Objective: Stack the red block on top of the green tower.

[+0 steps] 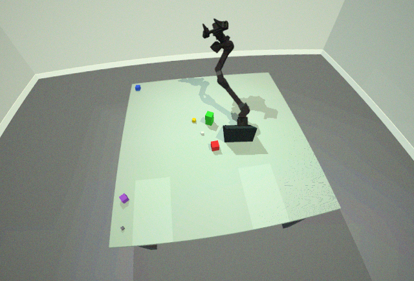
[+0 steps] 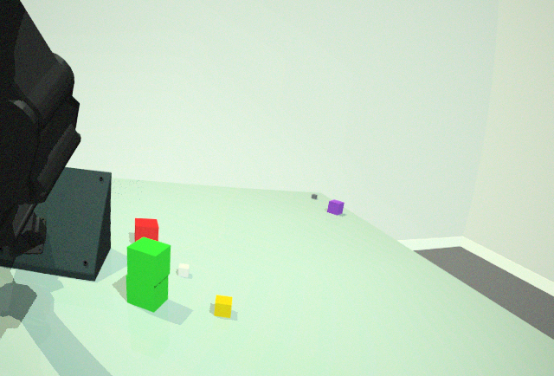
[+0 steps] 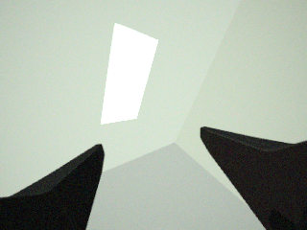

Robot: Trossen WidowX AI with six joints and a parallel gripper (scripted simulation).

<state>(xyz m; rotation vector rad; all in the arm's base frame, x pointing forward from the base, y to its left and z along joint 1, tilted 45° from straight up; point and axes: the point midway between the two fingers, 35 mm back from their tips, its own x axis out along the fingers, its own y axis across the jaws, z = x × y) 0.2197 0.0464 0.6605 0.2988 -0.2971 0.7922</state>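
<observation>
Right now the red block is 2 cm ahead of my gripper tip, 55 cm to the left of it and 57 cm below it. From my gripper tip the other things lie so: yellow cube: 14 cm ahead, 30 cm to the left, 58 cm below; blue cube: 60 cm ahead, 13 cm to the right, 58 cm below; white cube: 9 cm ahead, 42 cm to the left, 59 cm below.
</observation>
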